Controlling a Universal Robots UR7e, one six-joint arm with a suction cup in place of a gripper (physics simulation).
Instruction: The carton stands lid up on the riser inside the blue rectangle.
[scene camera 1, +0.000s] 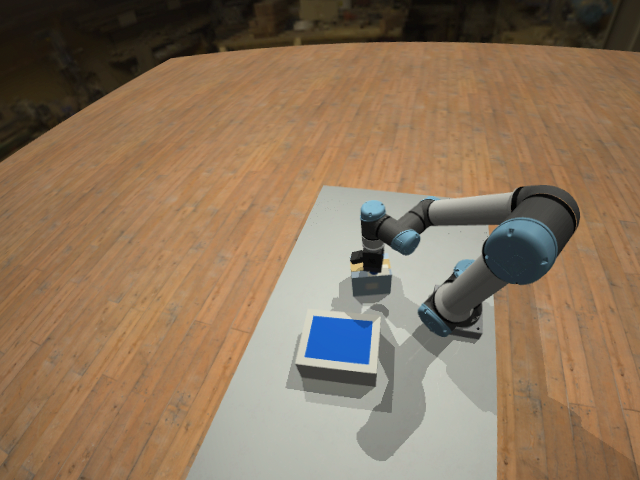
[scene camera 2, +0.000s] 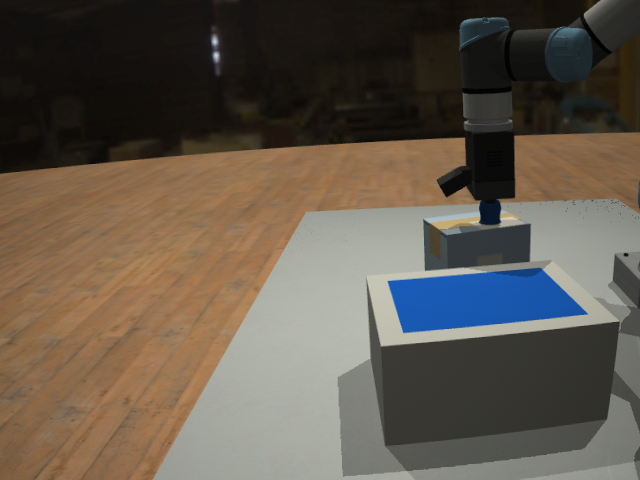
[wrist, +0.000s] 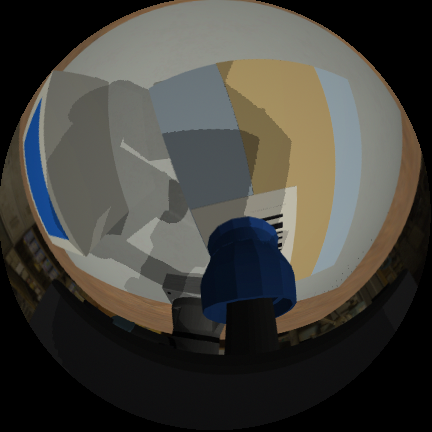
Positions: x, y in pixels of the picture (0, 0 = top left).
My suction cup (wrist: 245, 263) carries nothing. The cup hangs 8 cm from the middle of a carton (scene camera 2: 456, 241), above it. A riser (scene camera 2: 457, 353) sits on the table.
